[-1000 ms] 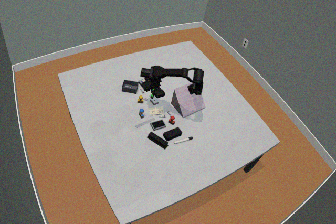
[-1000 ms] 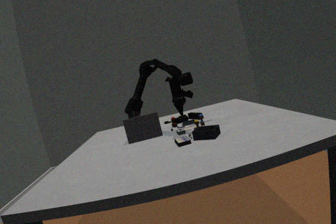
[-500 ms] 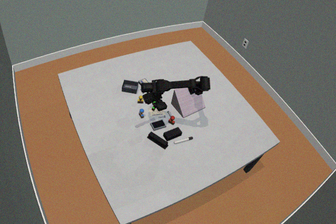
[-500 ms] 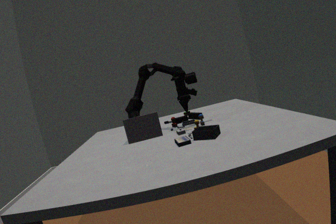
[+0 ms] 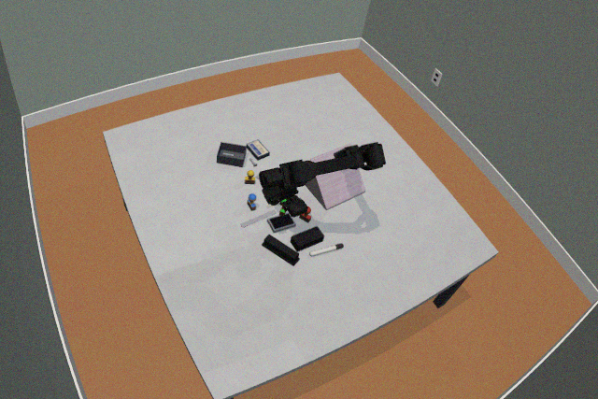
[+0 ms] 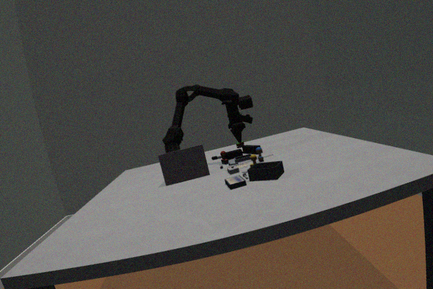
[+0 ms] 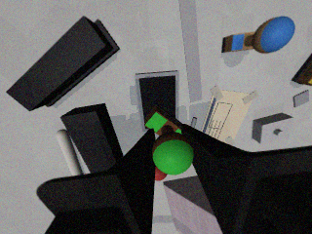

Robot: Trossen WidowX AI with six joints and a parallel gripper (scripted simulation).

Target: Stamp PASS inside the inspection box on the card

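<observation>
Now: the dark ink pad 9 cm below my gripper tip. From my gripper tip the other things lie so: grey ruler 9 cm below, 6 cm to the right, 6 cm ahead; green stamp right at my gripper tip; red stamp 9 cm behind, 7 cm below, 3 cm to the left.
</observation>
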